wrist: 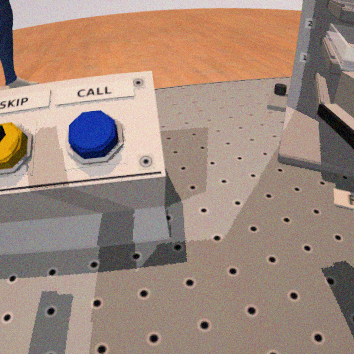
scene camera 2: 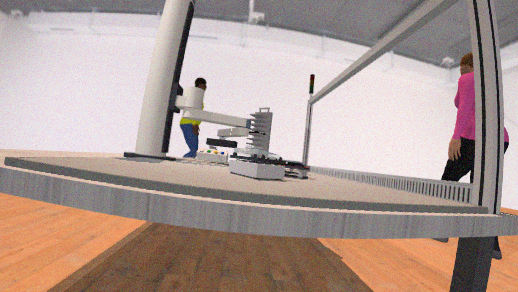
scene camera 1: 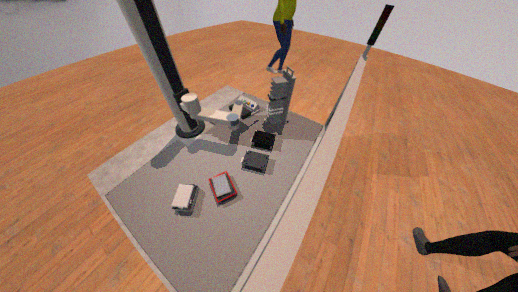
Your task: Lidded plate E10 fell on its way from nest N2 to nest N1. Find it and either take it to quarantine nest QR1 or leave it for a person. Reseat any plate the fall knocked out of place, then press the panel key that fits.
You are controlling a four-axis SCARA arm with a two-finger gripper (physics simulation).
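Places are measured from the arm's base along level axes (x ahead, y left, z up), in centimetres.
Pixels of known places: gripper, fingertip midpoint: point(wrist: 161, 95) point(scene camera 2: 227, 149) point(scene camera 1: 253, 105); arm's base at its link origin: point(scene camera 1: 190, 127).
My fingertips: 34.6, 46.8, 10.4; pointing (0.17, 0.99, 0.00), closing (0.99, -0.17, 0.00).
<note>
For each thing: its top centre in the pictures, then the offset to it from my fingertips, as dx, dy, dz. "spot": a spot on its surface instead.
- key panel at its top centre: point(scene camera 2: 213, 149) point(scene camera 1: 248, 99) -10.4, +5.8, -0.8
- blue CALL key at its top centre: point(wrist: 89, 116) -3.2, +2.8, -1.7
- yellow SKIP key at a spot on its surface: point(wrist: 11, 145) spot: -7.5, +2.6, -2.4
- grey plate at its top centre: point(scene camera 1: 220, 184) +26.5, -71.0, -2.9
- black nest at its top centre: point(scene camera 1: 264, 136) +27.1, -24.5, -2.4
- dark grey nest at its top centre: point(scene camera 1: 255, 158) +32.9, -43.9, -3.4
- white-topped block at its top centre: point(scene camera 2: 256, 149) point(scene camera 1: 182, 194) +13.9, -88.5, -1.4
My gripper point(scene camera 1: 239, 110) point(scene camera 2: 221, 143) point(wrist: 161, 95) is open and empty, beside the key panel point(scene camera 1: 248, 102) point(scene camera 2: 212, 156) point(wrist: 75, 180). In the wrist view its dark fingers show at the left and right edges. The blue CALL key point(wrist: 93, 135) lies between them in view; part of the yellow SKIP key point(wrist: 11, 145) shows at left. A grey plate point(scene camera 1: 222, 184) sits on a red-edged nest. A black nest point(scene camera 1: 263, 140) and a dark grey nest point(scene camera 1: 255, 161) stand nearer the rack. No label E10 is readable, so I cannot tell which plate it is.
A tall rack point(scene camera 1: 289, 95) point(scene camera 2: 269, 131) point(wrist: 307, 85) holding plates stands right of the panel. A white-topped block point(scene camera 1: 184, 195) stands near the red-edged nest. A person in yellow point(scene camera 1: 285, 11) point(scene camera 2: 190, 121) is behind the table; one in pink point(scene camera 2: 466, 107) is at the right.
</note>
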